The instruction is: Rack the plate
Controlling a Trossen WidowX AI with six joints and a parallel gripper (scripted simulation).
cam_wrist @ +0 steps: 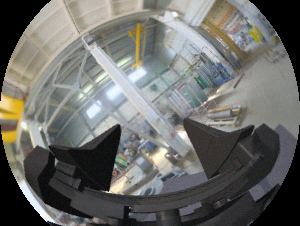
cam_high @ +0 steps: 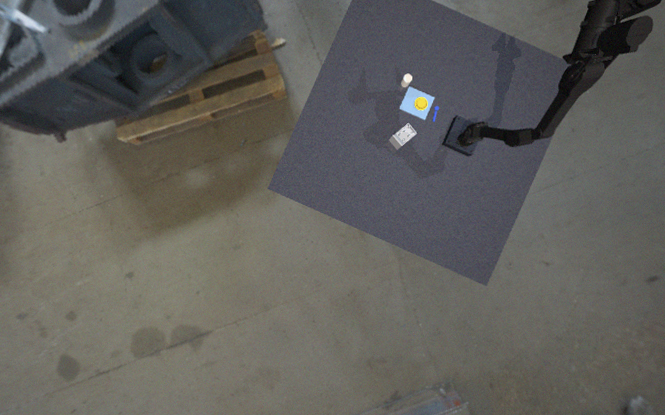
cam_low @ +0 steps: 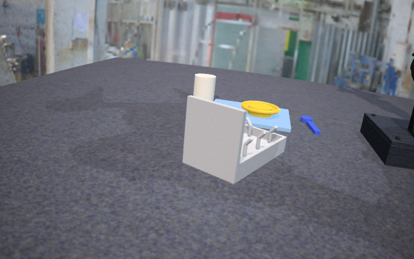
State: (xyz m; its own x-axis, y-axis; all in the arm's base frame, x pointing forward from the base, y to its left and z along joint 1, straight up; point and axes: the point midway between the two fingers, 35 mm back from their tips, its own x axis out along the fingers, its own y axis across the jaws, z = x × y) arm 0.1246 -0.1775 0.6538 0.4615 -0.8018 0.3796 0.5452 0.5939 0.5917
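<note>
The yellow plate is 15 cm ahead of my gripper tip, 16 cm to the left of it and 69 cm below it. From my gripper tip the other things lie so: white cylinder: 28 cm ahead, 10 cm to the left, 68 cm below; then light blue mat: 17 cm ahead, 16 cm to the left, 70 cm below; then small blue spoon: 6 cm ahead, 14 cm to the left, 70 cm below.
</note>
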